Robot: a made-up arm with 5 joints.
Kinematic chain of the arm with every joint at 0, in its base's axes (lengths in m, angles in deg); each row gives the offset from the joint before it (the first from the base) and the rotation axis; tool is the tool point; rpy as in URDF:
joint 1: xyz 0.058 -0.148 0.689 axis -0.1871 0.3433 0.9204
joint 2: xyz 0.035 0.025 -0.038 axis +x
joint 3: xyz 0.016 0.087 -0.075 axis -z
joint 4: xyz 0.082 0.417 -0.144 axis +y
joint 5: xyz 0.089 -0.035 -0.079 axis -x
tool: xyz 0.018 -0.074 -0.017 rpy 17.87 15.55 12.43
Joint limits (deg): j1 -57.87..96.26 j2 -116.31..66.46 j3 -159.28..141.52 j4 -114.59..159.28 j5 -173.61..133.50
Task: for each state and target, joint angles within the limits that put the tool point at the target. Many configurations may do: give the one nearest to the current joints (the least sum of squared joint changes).
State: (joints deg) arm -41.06 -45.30 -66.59 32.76 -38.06
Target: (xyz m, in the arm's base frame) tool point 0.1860 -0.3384 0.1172
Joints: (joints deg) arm -44.28 -71.39 -15.20 15.65 -30.64
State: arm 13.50 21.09 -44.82 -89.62 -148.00
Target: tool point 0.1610 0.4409 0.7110
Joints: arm -14.03 12.84 -30.69 -97.89 -145.31
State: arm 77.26 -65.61 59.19 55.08 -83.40
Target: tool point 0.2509 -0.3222 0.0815
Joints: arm 68.64 -78.46 18.34 56.24 -94.43
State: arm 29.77 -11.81 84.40 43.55 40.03
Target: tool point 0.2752 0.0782 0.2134
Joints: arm 28.49 -17.18 48.82 53.30 54.86
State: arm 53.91 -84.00 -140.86 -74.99 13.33
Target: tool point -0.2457 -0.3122 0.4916
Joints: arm 23.42 -62.08 -111.85 -70.97 4.58
